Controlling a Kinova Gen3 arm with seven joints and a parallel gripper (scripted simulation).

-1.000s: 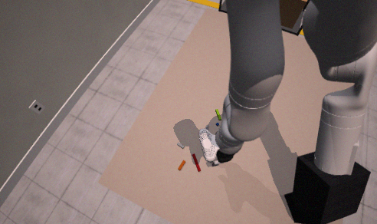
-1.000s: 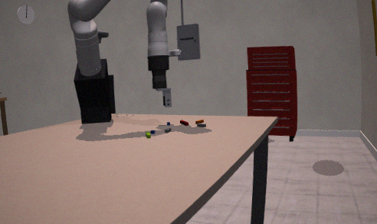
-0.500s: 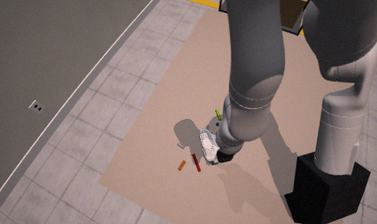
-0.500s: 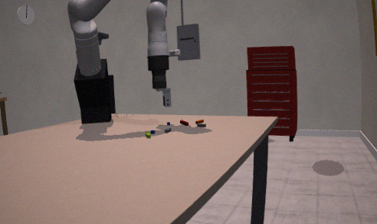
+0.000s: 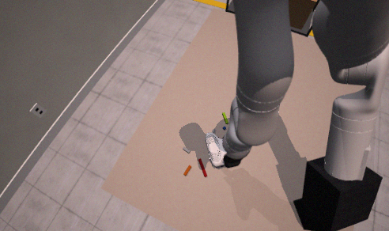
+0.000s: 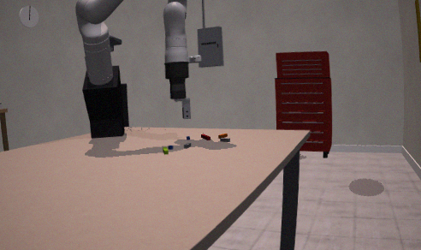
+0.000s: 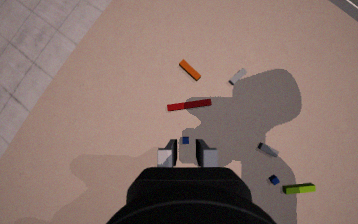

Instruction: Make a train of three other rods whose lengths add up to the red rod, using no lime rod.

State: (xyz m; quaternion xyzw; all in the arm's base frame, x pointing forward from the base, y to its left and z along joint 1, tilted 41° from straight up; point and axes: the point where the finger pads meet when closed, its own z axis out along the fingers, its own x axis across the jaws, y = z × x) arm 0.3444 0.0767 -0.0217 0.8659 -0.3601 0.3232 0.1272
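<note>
Right now my hand is 8 cm above the red rod, 5 cm short of it and 3 cm to the right of it. The rest, counted from my hand: orange rod (10 cm ahead, 8 cm below, 6 cm to the left); then lime rod (20 cm to the right, 8 cm below, 5 cm ahead).
</note>
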